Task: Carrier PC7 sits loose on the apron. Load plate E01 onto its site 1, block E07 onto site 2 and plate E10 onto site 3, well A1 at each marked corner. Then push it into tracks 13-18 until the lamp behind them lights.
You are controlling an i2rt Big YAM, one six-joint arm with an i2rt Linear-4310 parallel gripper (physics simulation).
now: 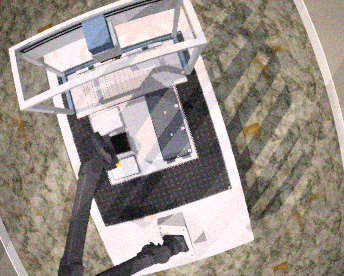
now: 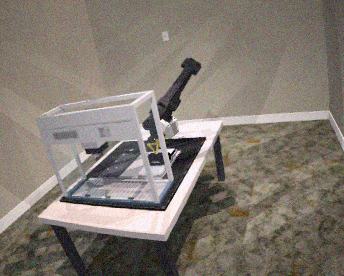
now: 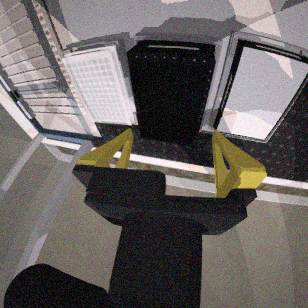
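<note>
Three plates stand in a row. A white welled plate is nearest the tracked deck, a black plate is in the middle, and a plate with a pale top and dark rim is at the far end. Their labels are unreadable. A long dark grey piece with small white marks lies beside them, possibly carrier PC7; its sites cannot be made out. My gripper is open and empty at the black plate's near end, one fingertip toward each neighbouring plate. The lamp cannot be made out.
A white open frame stands over the deck, with a blue-topped block hanging inside it. Its posts rise close to the white welled plate's side. A black mat lies under the work area. The arm's base is at the table's end.
</note>
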